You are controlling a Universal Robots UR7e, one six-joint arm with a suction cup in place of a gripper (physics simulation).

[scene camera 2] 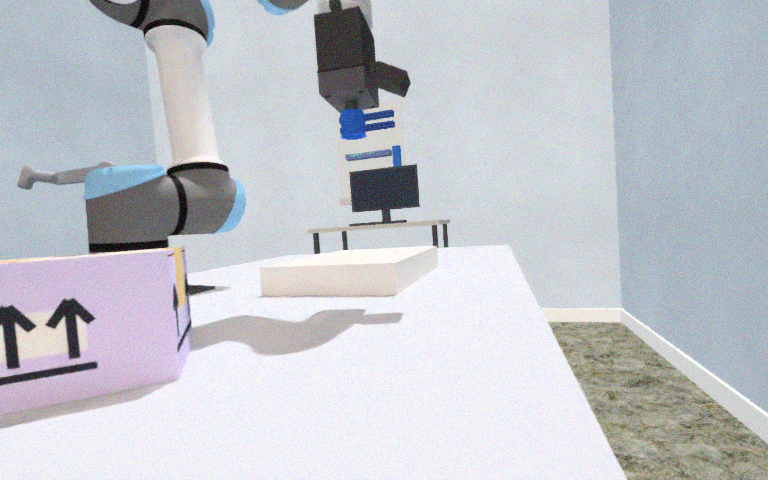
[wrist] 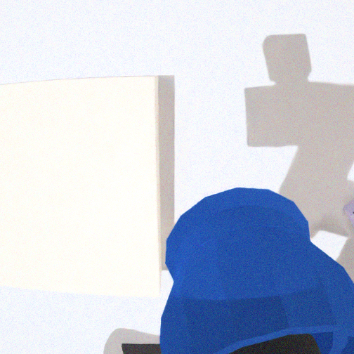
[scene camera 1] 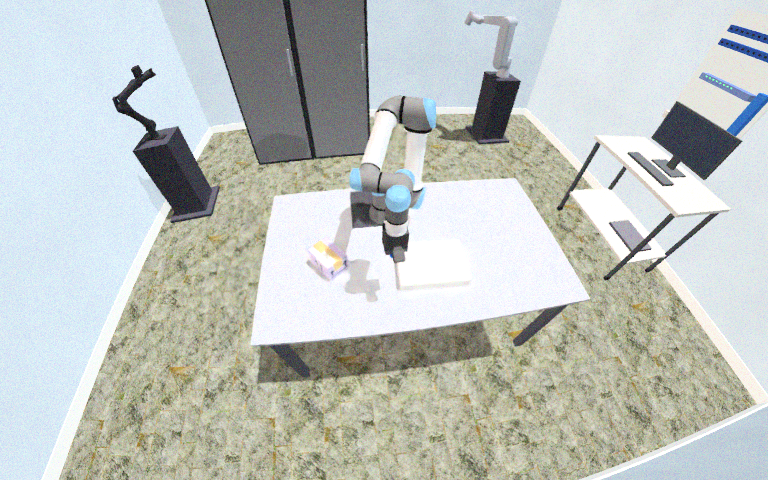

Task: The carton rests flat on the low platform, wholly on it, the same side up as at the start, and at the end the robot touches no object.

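Observation:
The carton is lilac with a yellow-orange and white top. It stands on the table left of the platform in scene camera 1, with black up-arrows upright on its side in scene camera 2. A sliver of it shows at the right edge of the wrist view. The low cream platform lies on the table with nothing on it. My gripper, a blue suction cup, hangs in the air near the platform's carton-side edge. It is open, holds nothing and is apart from the carton.
The white-grey table bears the arm's base at its back. The arm's shadow falls between the carton and the platform. A side desk with a monitor, a dark cabinet and two pedestals with other arms stand around.

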